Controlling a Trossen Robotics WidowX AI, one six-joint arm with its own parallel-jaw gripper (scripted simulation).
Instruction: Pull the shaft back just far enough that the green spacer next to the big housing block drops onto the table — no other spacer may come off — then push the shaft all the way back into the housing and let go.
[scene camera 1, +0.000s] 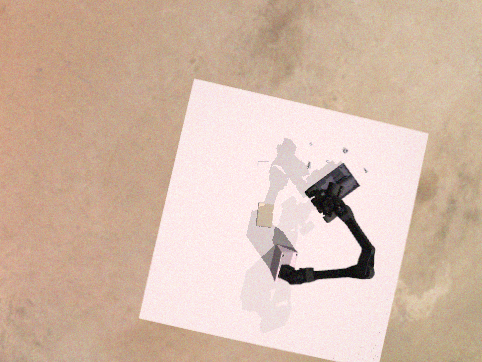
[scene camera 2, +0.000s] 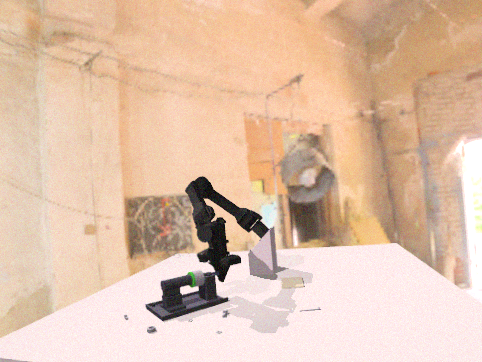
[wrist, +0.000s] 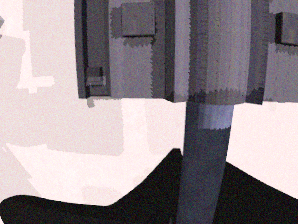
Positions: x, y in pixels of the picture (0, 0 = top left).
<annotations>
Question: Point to a big housing block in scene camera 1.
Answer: At 341, 175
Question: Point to my gripper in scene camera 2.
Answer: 221, 281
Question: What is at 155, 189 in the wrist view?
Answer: My gripper.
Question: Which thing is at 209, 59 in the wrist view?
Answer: A big housing block.
</annotations>
